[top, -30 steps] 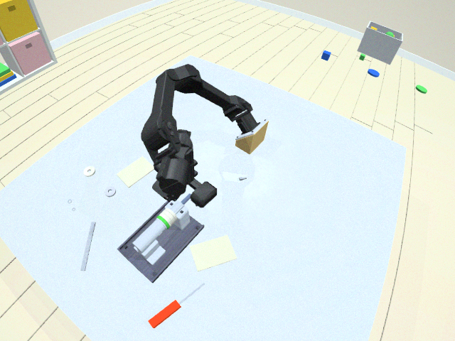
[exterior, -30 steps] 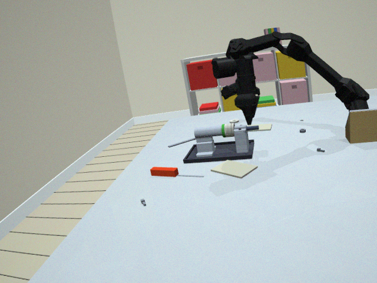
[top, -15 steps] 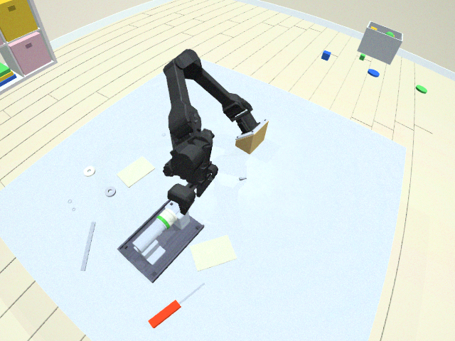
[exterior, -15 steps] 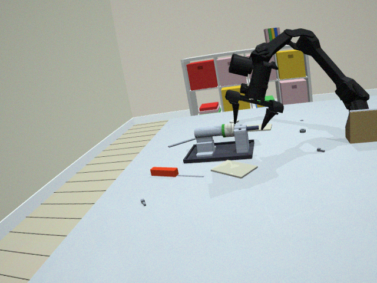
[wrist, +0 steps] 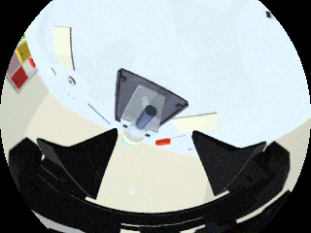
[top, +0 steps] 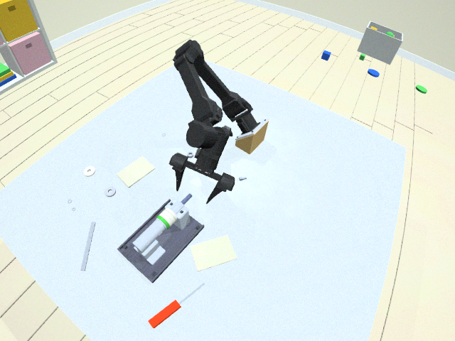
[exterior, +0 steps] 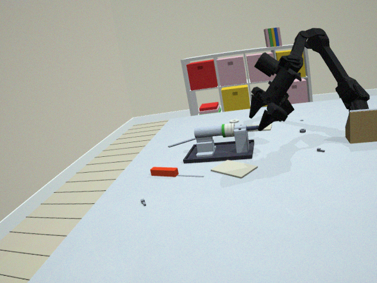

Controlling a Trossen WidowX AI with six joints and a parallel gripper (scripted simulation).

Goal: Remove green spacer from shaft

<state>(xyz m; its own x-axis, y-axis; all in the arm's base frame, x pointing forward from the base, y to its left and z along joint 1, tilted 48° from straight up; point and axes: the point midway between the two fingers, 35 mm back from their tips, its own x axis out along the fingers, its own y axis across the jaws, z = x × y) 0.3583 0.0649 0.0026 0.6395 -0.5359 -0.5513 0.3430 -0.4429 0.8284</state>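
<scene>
Now: the grey-blue shaft 60 mm ahead of my gripper tip, 20 mm to the right of it and 20 mm below it. The rest, counted from my gripper tip: white spacer 80 mm ahead, 20 mm to the right, 20 mm below; green spacer 110 mm ahead, 20 mm to the right, 20 mm below; red-handled screwdriver 240 mm ahead, 150 mm to the left, 90 mm below.
</scene>
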